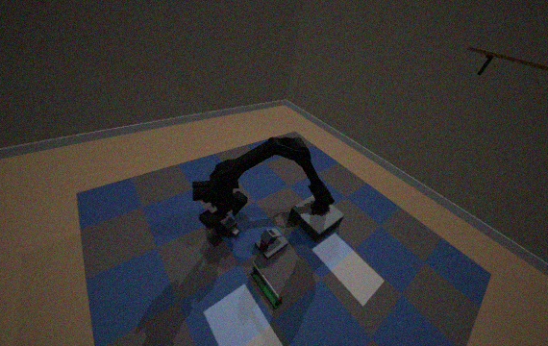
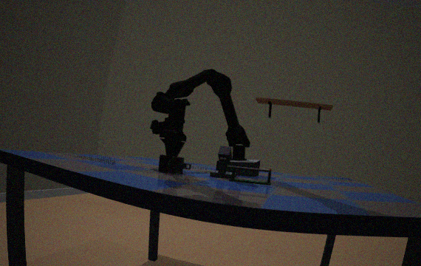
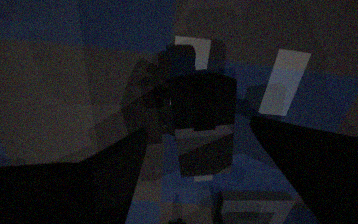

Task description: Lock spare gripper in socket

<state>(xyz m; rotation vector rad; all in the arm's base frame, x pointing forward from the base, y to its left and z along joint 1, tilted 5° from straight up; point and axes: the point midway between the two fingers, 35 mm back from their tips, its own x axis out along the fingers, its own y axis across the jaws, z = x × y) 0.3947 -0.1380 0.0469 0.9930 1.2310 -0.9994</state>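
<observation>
The spare gripper is 10 mm behind my gripper tip, 10 mm to the left of it and 10 mm below it. Also, from my gripper tip: socket: 110 mm behind, 160 mm to the left, 10 mm above; then green rack: 20 mm behind, 290 mm to the left, 20 mm below.
</observation>
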